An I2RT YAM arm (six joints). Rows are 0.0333 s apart.
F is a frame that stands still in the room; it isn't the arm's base.
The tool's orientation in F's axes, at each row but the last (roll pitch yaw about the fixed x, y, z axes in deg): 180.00 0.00 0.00; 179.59 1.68 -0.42; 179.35 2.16 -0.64; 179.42 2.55 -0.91; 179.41 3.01 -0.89; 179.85 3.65 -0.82; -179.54 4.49 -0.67
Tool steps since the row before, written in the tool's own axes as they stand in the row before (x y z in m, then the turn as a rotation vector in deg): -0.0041 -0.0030 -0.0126 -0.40 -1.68 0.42; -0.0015 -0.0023 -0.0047 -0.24 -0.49 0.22; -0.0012 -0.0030 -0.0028 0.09 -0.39 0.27; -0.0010 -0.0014 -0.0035 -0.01 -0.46 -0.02; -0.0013 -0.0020 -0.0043 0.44 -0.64 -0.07; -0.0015 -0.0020 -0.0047 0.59 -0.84 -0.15; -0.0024 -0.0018 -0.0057 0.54 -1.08 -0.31
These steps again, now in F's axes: -0.0041 0.0030 0.0126 -0.40 1.68 -0.42; -0.0013 0.0023 0.0047 -0.24 0.49 -0.22; -0.0011 0.0030 0.0028 0.08 0.39 -0.28; -0.0008 0.0014 0.0035 0.00 0.46 0.02; -0.0010 0.0021 0.0043 0.45 0.63 0.04; -0.0012 0.0020 0.0048 0.61 0.83 0.11; -0.0019 0.0018 0.0059 0.58 1.07 0.28
